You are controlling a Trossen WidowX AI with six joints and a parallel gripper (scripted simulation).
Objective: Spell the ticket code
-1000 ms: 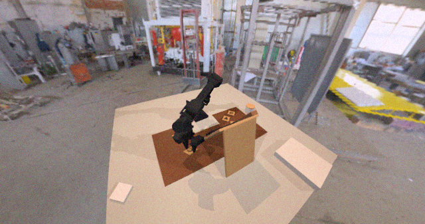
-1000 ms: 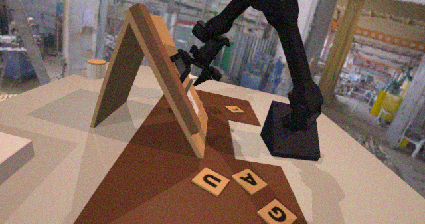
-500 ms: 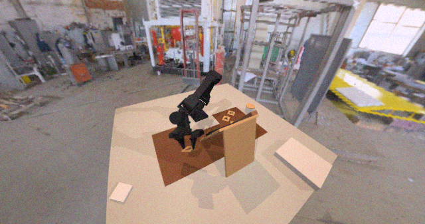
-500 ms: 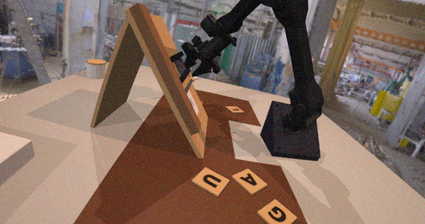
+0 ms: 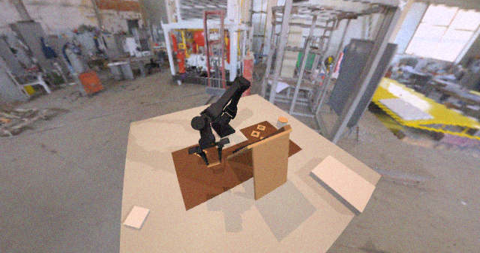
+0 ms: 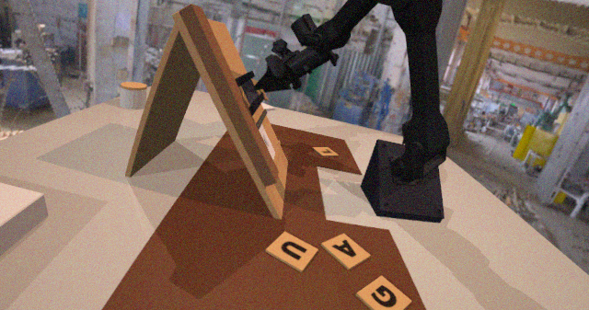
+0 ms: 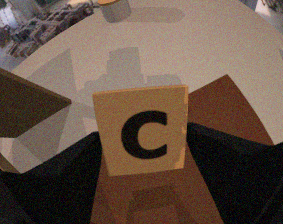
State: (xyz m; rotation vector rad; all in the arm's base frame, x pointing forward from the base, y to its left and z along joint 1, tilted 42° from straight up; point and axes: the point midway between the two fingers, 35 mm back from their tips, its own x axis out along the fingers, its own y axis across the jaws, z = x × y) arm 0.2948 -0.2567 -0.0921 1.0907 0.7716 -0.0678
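The white ticket is 2 cm behind my gripper tip, 23 cm to the left of it and 6 cm below it. Also, from my gripper tip: brown mat (12 cm behind, 23 cm to the left, 14 cm below); then letter tile (7 cm behind, 43 cm to the left, 14 cm below); then white pad (5 cm behind, 37 cm to the right, 14 cm below).
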